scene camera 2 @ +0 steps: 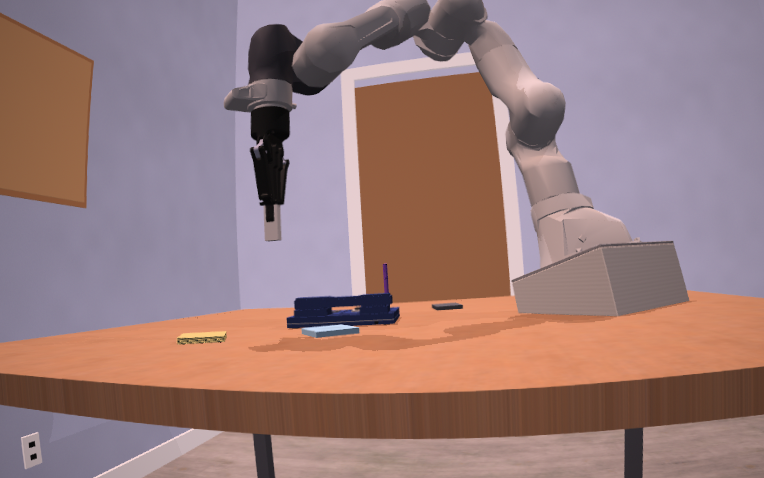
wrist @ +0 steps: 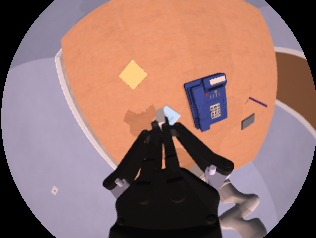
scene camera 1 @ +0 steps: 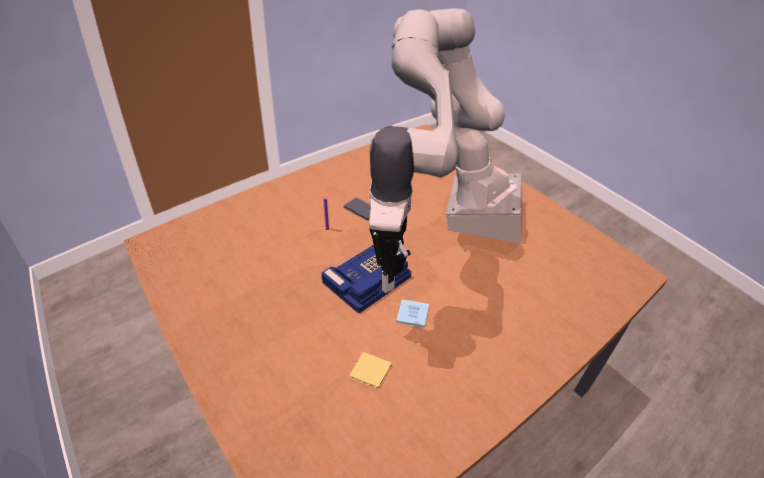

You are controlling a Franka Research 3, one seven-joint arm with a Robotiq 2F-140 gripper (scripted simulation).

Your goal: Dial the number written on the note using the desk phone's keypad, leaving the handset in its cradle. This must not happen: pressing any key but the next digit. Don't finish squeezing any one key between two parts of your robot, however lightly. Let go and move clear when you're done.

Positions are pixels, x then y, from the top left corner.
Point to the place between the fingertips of my gripper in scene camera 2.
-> At 273,240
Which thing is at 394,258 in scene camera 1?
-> My gripper.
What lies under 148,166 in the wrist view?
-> My gripper.
